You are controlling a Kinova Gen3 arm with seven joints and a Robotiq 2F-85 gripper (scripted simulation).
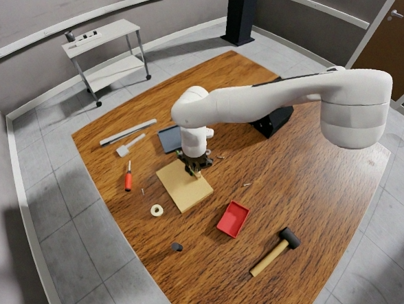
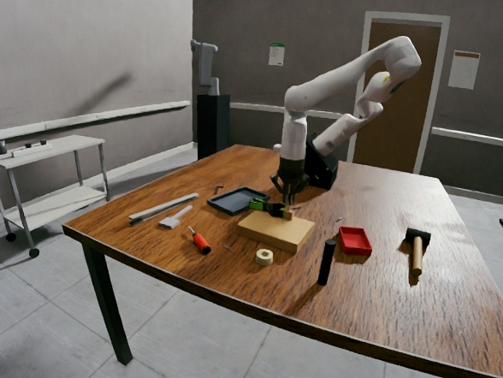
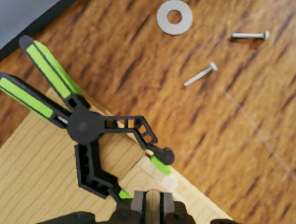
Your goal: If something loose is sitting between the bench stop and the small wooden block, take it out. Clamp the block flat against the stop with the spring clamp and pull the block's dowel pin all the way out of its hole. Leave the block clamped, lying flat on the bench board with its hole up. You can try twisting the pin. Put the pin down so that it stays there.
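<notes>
Right now the pale dowel pin is 2 cm below my hand. Round my hand: wooden block 5 cm below; then bench board 5 cm ahead, 1 cm to the right, 7 cm below; then red bin 23 cm to the left, 9 cm below.
</notes>
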